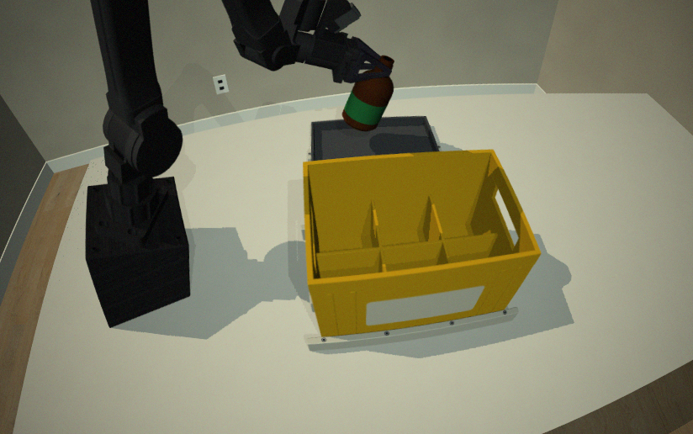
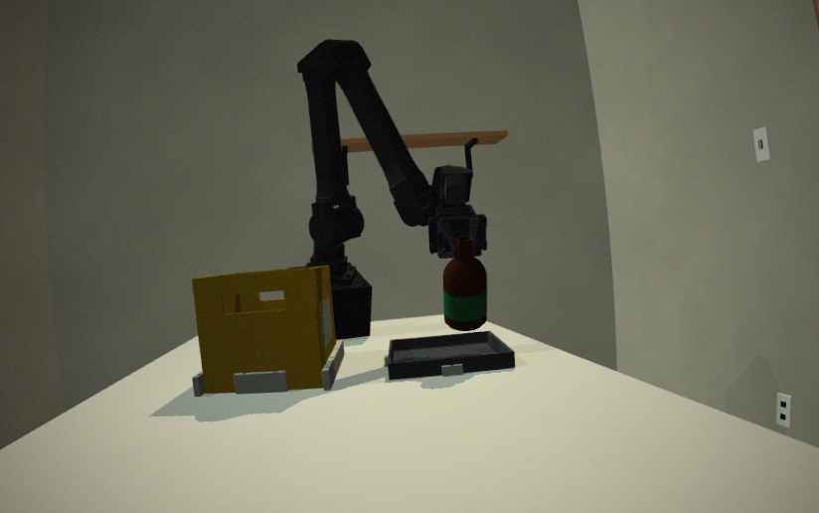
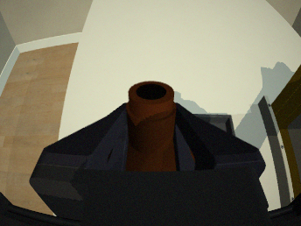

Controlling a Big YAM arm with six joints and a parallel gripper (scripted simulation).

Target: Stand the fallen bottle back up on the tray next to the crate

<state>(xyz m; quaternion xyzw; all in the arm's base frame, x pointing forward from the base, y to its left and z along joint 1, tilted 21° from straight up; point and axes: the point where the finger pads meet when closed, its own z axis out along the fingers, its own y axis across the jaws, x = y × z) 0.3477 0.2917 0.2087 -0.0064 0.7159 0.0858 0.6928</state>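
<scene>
Right now the bottle is 50 mm below my hand and 20 mm behind it. Round my hand: tray 170 mm below, 50 mm to the right, 20 mm behind; yellow crate 330 mm to the right, 100 mm below, 30 mm ahead.
</scene>
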